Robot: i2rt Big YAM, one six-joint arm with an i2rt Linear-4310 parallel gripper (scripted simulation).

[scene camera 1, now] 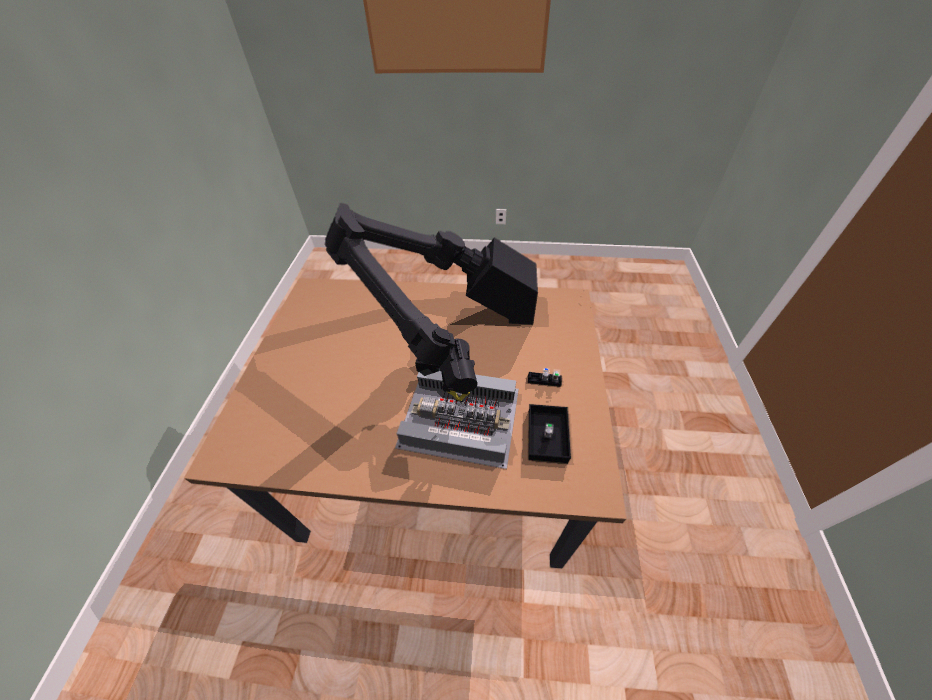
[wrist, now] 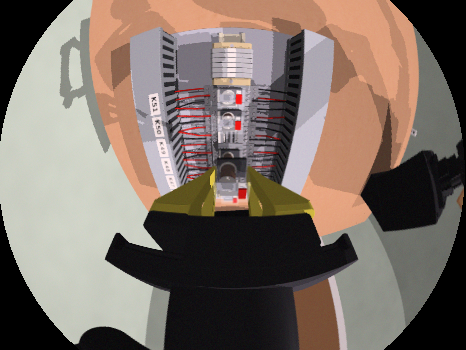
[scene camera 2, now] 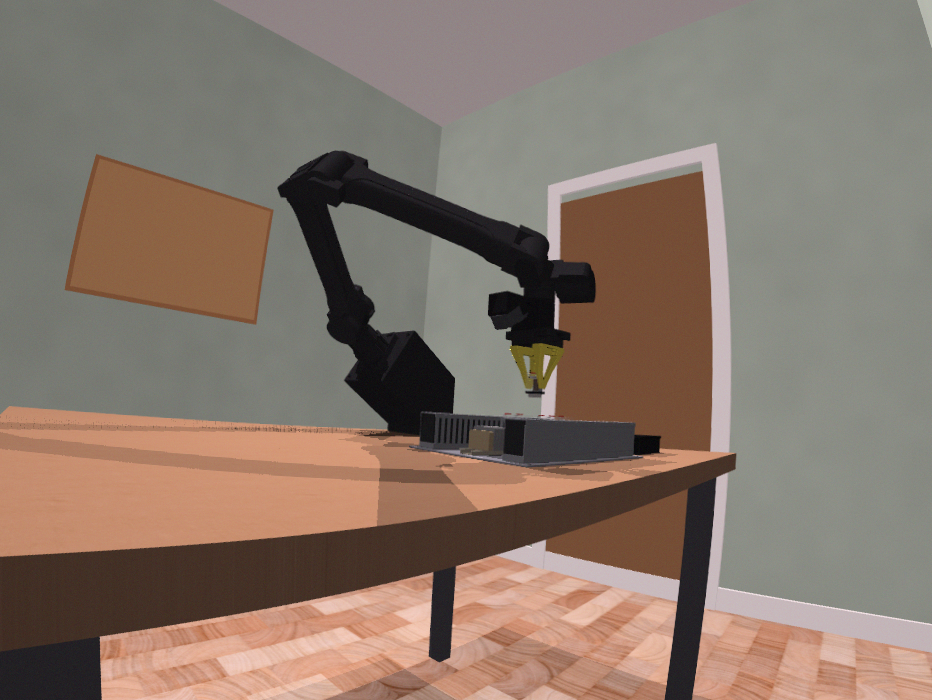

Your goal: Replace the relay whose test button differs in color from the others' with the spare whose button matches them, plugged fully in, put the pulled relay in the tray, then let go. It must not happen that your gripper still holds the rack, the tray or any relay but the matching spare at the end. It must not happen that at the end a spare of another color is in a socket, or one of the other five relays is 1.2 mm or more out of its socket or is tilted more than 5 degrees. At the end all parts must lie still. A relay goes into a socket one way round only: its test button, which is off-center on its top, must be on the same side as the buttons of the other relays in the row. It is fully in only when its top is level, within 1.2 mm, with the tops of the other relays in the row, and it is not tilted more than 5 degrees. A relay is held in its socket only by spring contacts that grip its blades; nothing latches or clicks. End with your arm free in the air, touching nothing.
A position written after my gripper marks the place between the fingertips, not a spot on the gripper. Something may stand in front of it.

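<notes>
My gripper (scene camera 2: 535, 388), (wrist: 231, 172), visible.
</notes>
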